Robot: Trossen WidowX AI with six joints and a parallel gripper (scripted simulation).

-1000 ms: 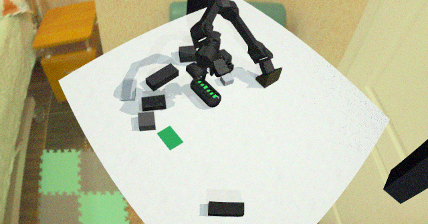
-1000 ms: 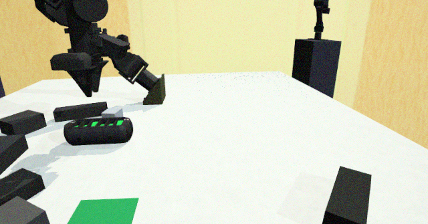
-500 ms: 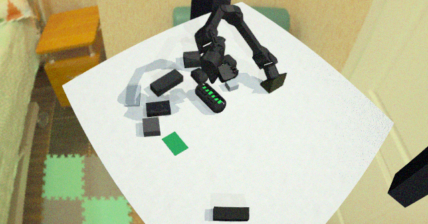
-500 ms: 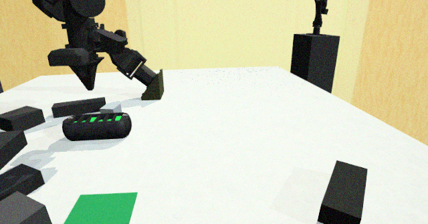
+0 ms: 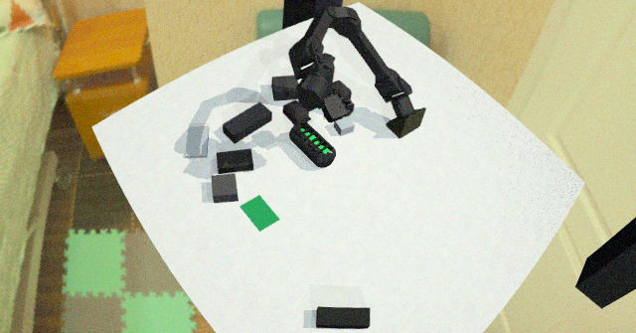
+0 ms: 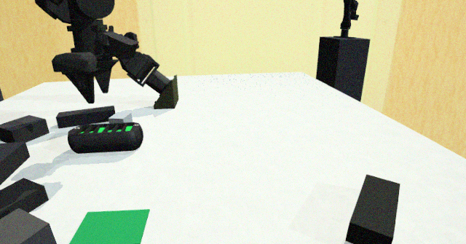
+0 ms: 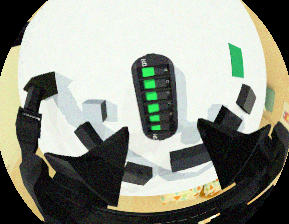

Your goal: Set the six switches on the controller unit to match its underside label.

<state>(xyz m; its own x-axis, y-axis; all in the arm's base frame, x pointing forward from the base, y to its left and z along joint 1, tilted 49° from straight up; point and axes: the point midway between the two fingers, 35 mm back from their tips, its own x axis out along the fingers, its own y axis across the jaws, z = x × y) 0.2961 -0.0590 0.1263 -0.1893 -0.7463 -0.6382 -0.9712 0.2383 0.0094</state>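
Now: gripper tip 13 cm past the small grey cube, 10 cm above it and 1 cm to the right of it. Round my gripper tip: green card 26 cm ahead, 12 cm below, 5 cm to the left; light grey plate 26 cm to the right, 23 cm ahead, 11 cm below.
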